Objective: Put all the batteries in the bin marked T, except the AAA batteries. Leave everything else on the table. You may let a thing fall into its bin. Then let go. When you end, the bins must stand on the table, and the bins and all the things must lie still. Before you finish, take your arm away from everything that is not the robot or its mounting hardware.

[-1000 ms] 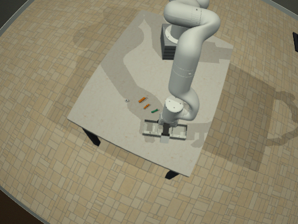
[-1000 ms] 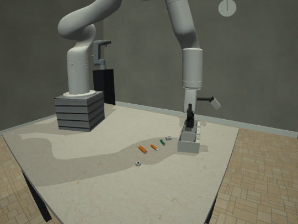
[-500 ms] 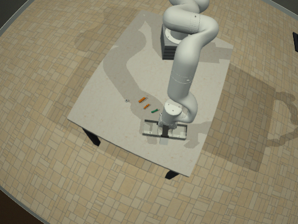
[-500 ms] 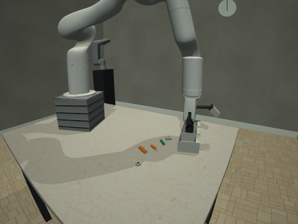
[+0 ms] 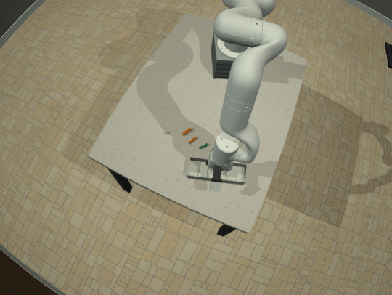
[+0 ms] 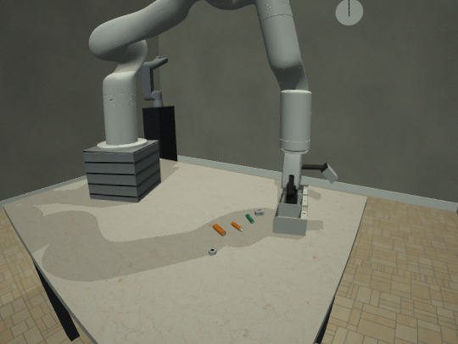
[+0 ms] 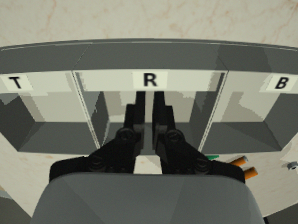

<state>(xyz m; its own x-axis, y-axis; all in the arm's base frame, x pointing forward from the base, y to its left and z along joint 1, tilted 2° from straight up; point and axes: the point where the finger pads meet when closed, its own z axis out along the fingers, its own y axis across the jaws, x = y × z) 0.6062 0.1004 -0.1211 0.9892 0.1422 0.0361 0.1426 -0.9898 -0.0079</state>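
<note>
My hand is 10 mm short of the grey bin and 10 mm above it. The rest, counted from my hand: green battery 90 mm to the right, 90 mm behind, 30 mm below; then thin orange battery 150 mm to the right, 100 mm behind, 30 mm below; then thick orange battery 190 mm to the right, 140 mm behind, 30 mm below.
</note>
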